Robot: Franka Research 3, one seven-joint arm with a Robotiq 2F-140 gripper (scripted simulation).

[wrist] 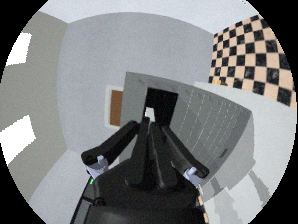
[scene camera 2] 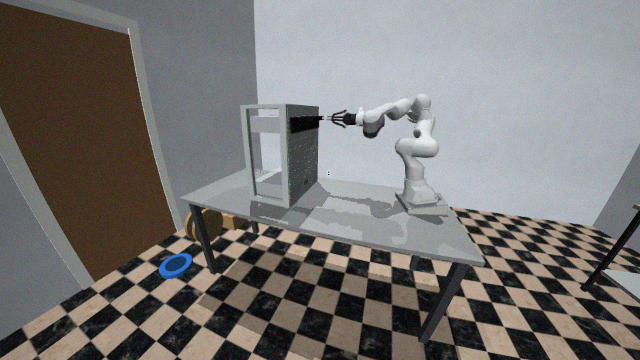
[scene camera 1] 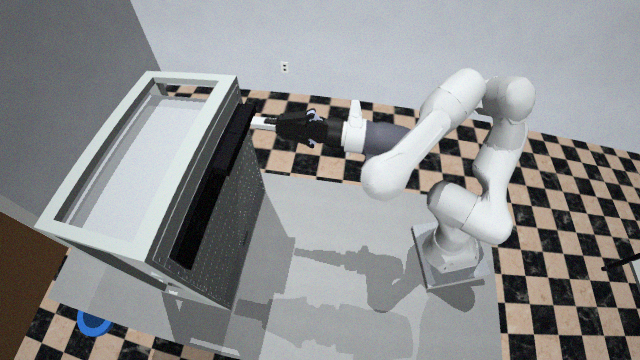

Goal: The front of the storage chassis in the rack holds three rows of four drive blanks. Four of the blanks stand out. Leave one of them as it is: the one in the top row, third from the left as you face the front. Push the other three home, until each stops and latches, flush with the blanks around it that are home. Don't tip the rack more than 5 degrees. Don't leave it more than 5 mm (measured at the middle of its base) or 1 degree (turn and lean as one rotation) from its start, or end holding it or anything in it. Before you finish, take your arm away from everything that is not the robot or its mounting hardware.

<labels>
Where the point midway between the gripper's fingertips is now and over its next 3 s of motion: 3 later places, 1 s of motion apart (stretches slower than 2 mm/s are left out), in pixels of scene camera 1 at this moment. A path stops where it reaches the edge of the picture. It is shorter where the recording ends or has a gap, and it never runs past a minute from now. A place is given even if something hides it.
My gripper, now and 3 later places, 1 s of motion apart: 252,122; 250,121; 244,120; 241,120
</labels>
